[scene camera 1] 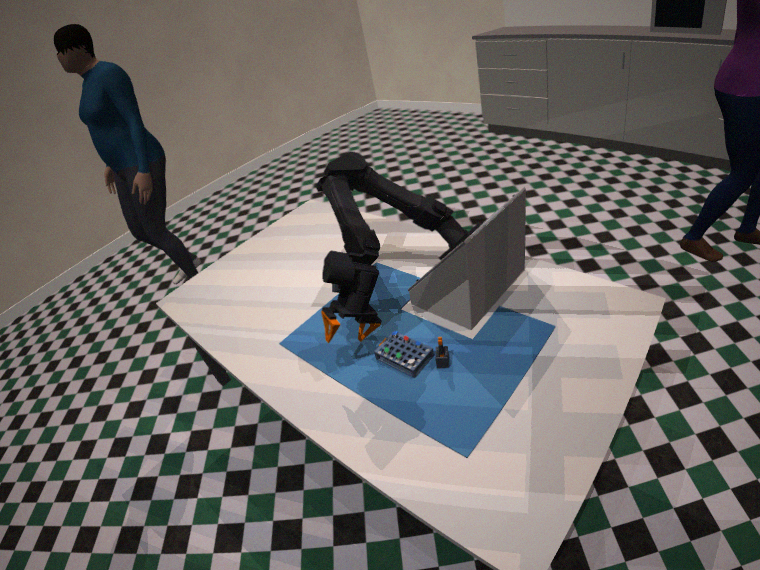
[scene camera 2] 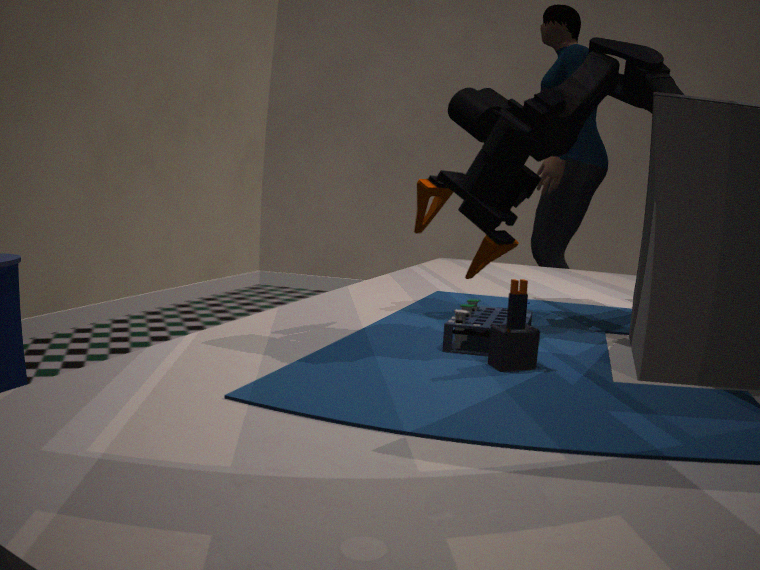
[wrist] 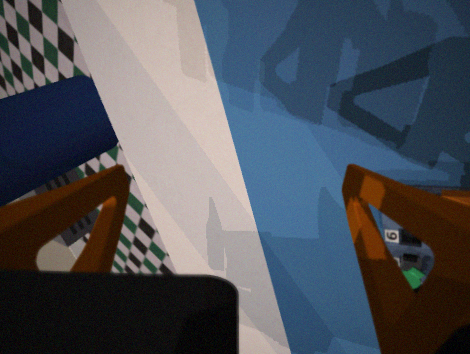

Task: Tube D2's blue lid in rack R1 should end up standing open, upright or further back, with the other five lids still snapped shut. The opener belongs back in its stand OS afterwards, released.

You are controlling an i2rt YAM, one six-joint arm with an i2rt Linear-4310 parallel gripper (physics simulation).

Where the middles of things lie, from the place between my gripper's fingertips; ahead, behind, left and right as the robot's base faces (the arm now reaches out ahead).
Right now my hand is 190 mm to the right of the lid opener (scene camera 2: 517, 305), 150 mm past it and 40 mm above it. From my hand the other things lie so: dark stand (scene camera 2: 517, 350) 190 mm to the left, 150 mm behind, 60 mm below.
